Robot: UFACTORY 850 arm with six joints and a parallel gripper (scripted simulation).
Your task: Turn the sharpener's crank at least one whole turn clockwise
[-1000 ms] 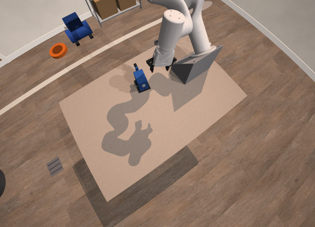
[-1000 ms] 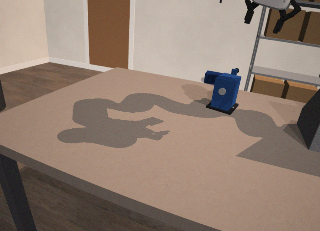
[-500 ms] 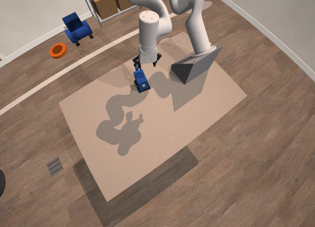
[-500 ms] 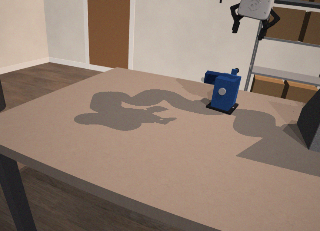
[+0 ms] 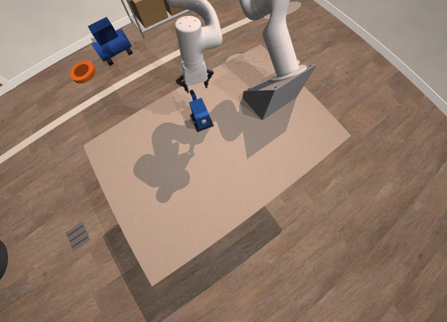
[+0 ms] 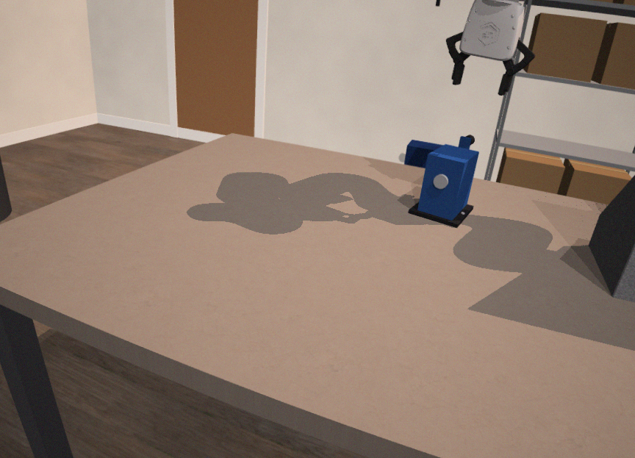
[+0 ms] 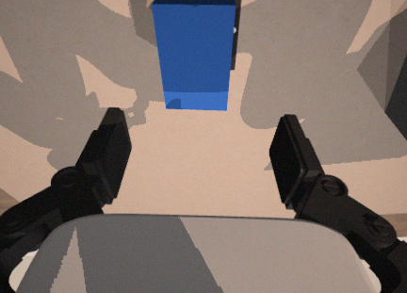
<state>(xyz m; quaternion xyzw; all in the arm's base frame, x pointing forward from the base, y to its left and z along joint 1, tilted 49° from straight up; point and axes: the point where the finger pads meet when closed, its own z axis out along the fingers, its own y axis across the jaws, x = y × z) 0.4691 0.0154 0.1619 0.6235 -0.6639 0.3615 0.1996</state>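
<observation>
Right now the dark crank knob is 10 mm ahead of my hand, 70 mm to the right of it and 130 mm below it. From my hand the other things lie so: sharpener crank (10 mm ahead, 70 mm to the right, 140 mm below).
</observation>
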